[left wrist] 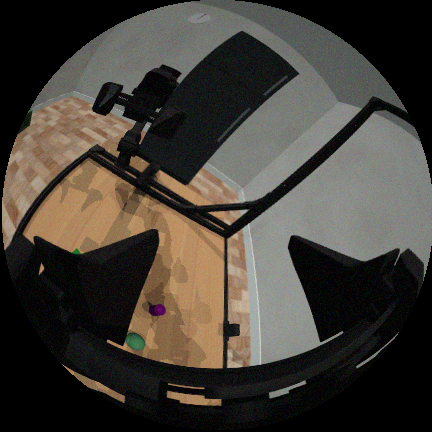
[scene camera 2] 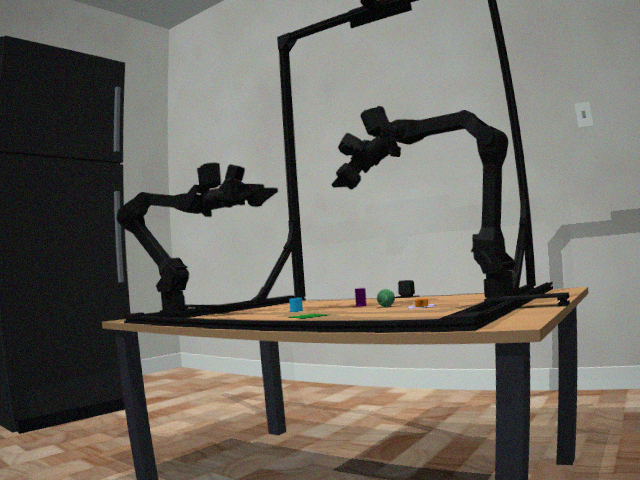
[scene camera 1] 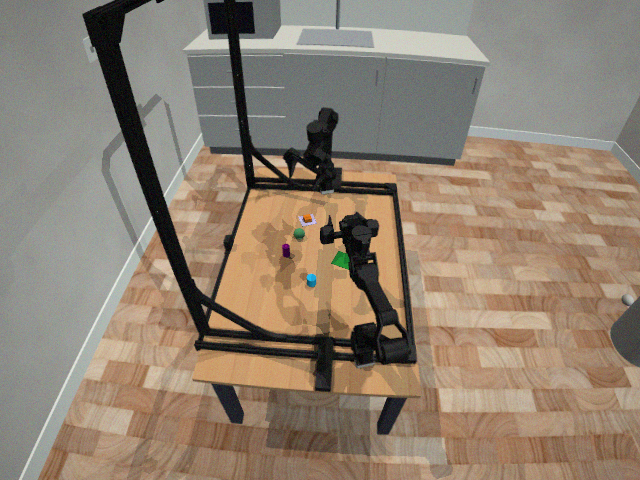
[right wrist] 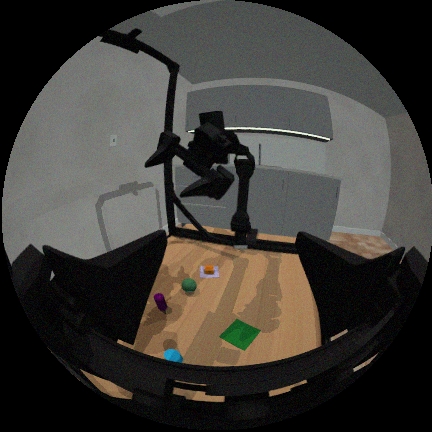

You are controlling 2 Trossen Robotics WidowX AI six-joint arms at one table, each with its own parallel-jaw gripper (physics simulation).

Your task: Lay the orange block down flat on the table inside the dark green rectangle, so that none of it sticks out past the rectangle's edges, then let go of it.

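Places are measured from the left arm's base along level axes (x ahead, y left, z up), in metres.
Where they show: left gripper, fingertip midpoint: (left wrist: pixel 226 239) (scene camera 1: pixel 301 184) (right wrist: pixel 160 178); right gripper, fingertip midpoint: (left wrist: pixel 122 117) (scene camera 2: pixel 271 188) (scene camera 1: pixel 342 214) (right wrist: pixel 233 237); left arm's base at its link origin: (scene camera 2: pixel 500 298) (scene camera 1: pixel 326 186) (right wrist: pixel 239 241); right arm's base at its link origin: (left wrist: pixel 121 162) (scene camera 2: pixel 173 310) (scene camera 1: pixel 363 355).
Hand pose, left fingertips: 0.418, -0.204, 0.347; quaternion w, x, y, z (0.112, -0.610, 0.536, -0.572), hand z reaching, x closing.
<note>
Things, the pixels of their top centre, and the offset from my left fingertips, as dx, dy, dz. "spot": a spot on its surface instead.
- small orange block at its top centre: (scene camera 2: pixel 421 299) (right wrist: pixel 208 267) (scene camera 1: pixel 307 217) -0.213, +0.064, -0.347
- pale lavender square at a spot on its surface: (right wrist: pixel 202 274) (scene camera 1: pixel 303 223) spot: -0.191, +0.042, -0.365
- flat green rectangle at a spot on its surface: (scene camera 2: pixel 309 315) (right wrist: pixel 236 334) (scene camera 1: pixel 341 260) spot: +0.065, +0.147, -0.365
- green ball at its top centre: (left wrist: pixel 136 342) (scene camera 2: pixel 385 289) (right wrist: pixel 187 279) (scene camera 1: pixel 299 229) -0.107, +0.005, -0.317
- purple cylinder at its top centre: (left wrist: pixel 159 309) (scene camera 2: pixel 360 288) (right wrist: pixel 158 296) (scene camera 1: pixel 285 246) -0.019, -0.068, -0.315
- blue cylinder at its top centre: (right wrist: pixel 171 354) (scene camera 2: pixel 295 298) (scene camera 1: pixel 311 277) +0.155, +0.001, -0.329
The small orange block (scene camera 1: pixel 307 218) (scene camera 2: pixel 421 302) (right wrist: pixel 209 269) sits on a pale lavender square (scene camera 1: pixel 300 220) (right wrist: pixel 202 274). The flat green rectangle (scene camera 1: pixel 339 259) (scene camera 2: pixel 309 315) (left wrist: pixel 76 252) (right wrist: pixel 240 334) lies apart from it, partly hidden by the right arm in scene camera 1. My left gripper (scene camera 1: pixel 305 180) (scene camera 2: pixel 336 183) (left wrist: pixel 226 239) (right wrist: pixel 160 178) is open and empty, high above the table; the block does not show in its wrist view. My right gripper (scene camera 1: pixel 343 215) (scene camera 2: pixel 275 191) (left wrist: pixel 122 117) is open and empty, also high above the table.
A green ball (scene camera 1: pixel 299 233) (scene camera 2: pixel 385 297) (left wrist: pixel 135 341) (right wrist: pixel 189 285) is near the block. A purple cylinder (scene camera 1: pixel 285 250) (scene camera 2: pixel 360 297) (right wrist: pixel 160 301) and a blue cylinder (scene camera 1: pixel 311 280) (scene camera 2: pixel 295 304) (right wrist: pixel 173 355) stand farther off. A black frame (scene camera 1: pixel 402 268) borders the table.
</note>
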